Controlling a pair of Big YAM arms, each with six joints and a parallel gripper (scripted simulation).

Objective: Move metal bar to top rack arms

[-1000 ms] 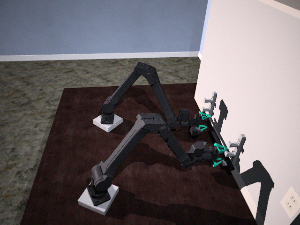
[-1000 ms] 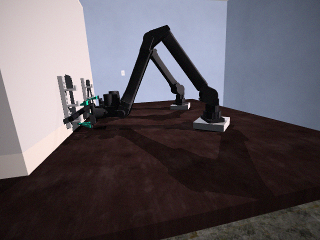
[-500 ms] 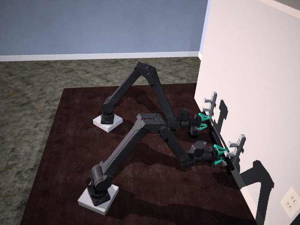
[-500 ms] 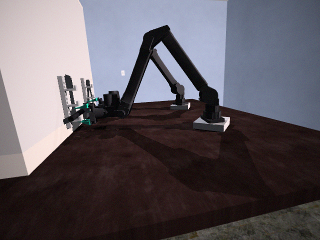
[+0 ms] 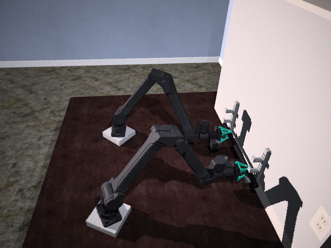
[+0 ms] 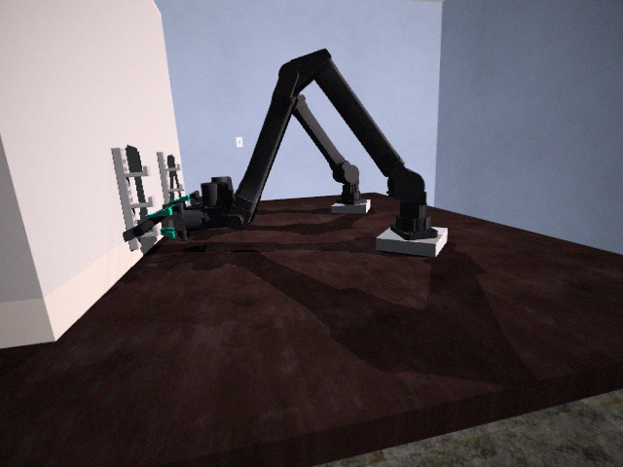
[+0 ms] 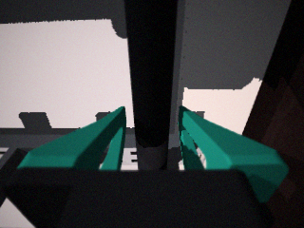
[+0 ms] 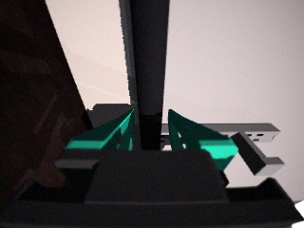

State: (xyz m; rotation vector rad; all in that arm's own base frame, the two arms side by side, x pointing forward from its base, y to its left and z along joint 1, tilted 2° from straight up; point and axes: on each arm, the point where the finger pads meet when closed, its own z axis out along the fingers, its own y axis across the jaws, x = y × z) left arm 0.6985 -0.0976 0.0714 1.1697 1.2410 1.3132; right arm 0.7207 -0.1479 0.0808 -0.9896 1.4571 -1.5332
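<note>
The dark metal bar lies 1 cm behind my right hand and 15 cm to the left of it. Round my right hand: white wall 18 cm ahead, 13 cm to the left, 36 cm above.
</note>
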